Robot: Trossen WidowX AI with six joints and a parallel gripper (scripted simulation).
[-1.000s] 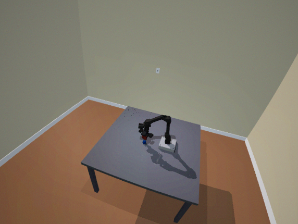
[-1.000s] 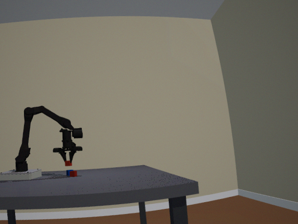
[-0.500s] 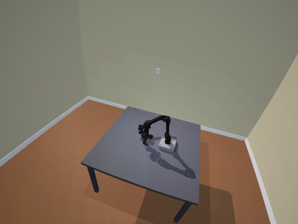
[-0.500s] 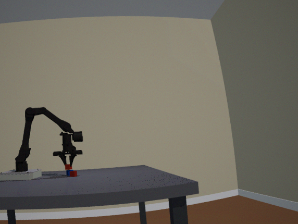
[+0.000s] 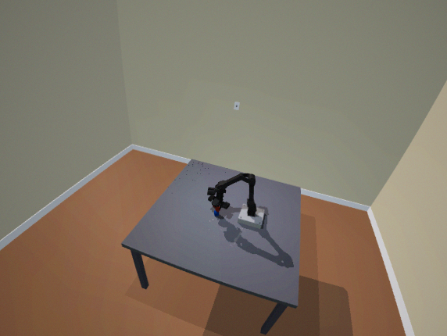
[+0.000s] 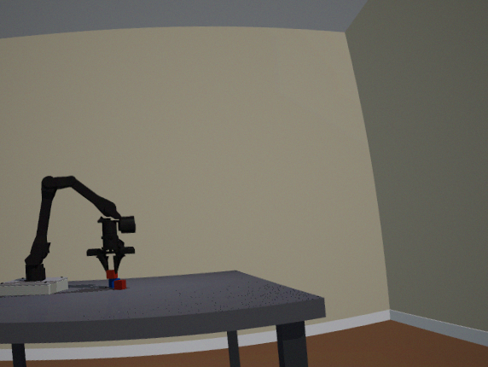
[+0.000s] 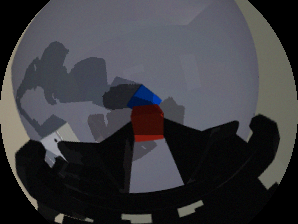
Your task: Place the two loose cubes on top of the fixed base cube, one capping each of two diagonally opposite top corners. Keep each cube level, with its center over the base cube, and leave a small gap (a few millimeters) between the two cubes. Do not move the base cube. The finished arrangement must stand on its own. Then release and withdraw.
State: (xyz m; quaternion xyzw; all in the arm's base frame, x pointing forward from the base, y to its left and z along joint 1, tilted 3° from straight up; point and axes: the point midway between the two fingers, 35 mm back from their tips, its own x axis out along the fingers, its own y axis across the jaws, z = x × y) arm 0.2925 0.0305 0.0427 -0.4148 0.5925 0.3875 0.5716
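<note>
My gripper tip is 10 mm short of the blue base cube, 20 mm to the right of it and 40 mm above it.
</note>
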